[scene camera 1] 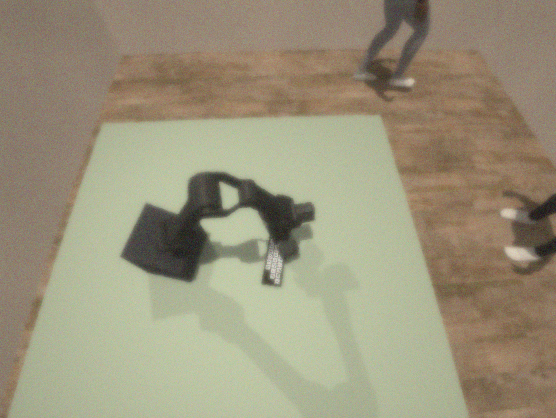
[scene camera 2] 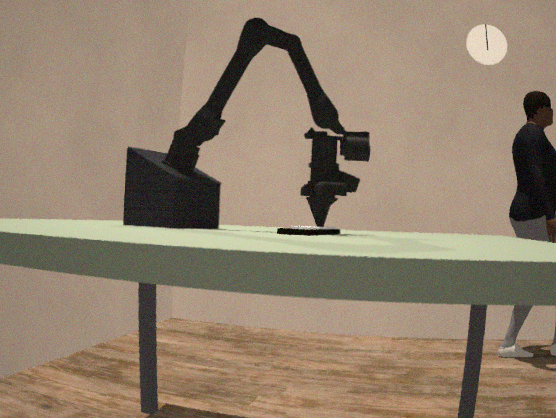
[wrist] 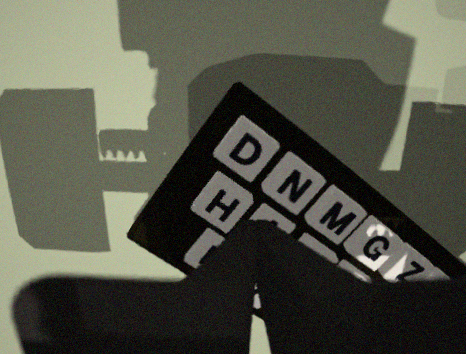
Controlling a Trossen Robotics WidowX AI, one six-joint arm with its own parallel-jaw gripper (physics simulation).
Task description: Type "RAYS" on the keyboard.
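Frame: origin at the arm's base, x ahead, y left, z up, level; millimetres.
Seen in the pictures: gripper, fingertip midpoint: (scene camera 1: 277, 239) (wrist: 253, 232); arm's base, origin of the base link: (scene camera 1: 167, 241) (scene camera 2: 177, 166).
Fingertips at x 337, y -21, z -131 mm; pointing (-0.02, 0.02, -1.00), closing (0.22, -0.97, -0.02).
Pixels of each thing's middle, then the offset from my fingertips to it.
- small black keyboard, body centre: (wrist: 381, 303) (scene camera 2: 310, 230) (scene camera 1: 275, 256) dx -21, dy -60, dz -3 mm
- D, body centre: (wrist: 246, 148) dx +28, dy +10, dz +2 mm
- N, body centre: (wrist: 293, 183) dx +21, dy -7, dz +2 mm
- M, body centre: (wrist: 335, 215) dx +14, dy -24, dz +2 mm
- G, body centre: (wrist: 373, 243) dx +7, dy -41, dz +2 mm
- Z, body centre: (wrist: 406, 269) dx +0, dy -59, dz +2 mm
- H, body centre: (wrist: 222, 202) dx +9, dy +13, dz +2 mm
A small black keyboard (scene camera 1: 267, 279) (scene camera 2: 309, 231) (wrist: 172, 200) with pale grey keys lies on the green table. In the wrist view it is turned at a slant, with D (wrist: 245, 148), N (wrist: 294, 183), M (wrist: 338, 215), G (wrist: 376, 247), Z (wrist: 411, 270) and H (wrist: 222, 205) showing. My gripper (scene camera 2: 320, 225) (wrist: 253, 232) is shut and empty, pointing down. Its tips are right at the keyboard's top, over the key beside H, whose letter is mostly covered. Whether that key is pressed cannot be told. R, Y and S are not readable.
The arm's dark base block (scene camera 1: 165, 245) (scene camera 2: 170, 200) stands on the green table (scene camera 1: 240, 150) (scene camera 2: 280, 270). The arm's shadows fall across the table and around the keyboard. A person (scene camera 2: 532, 170) stands beyond the table; legs (scene camera 1: 395, 40) also show on the wooden floor.
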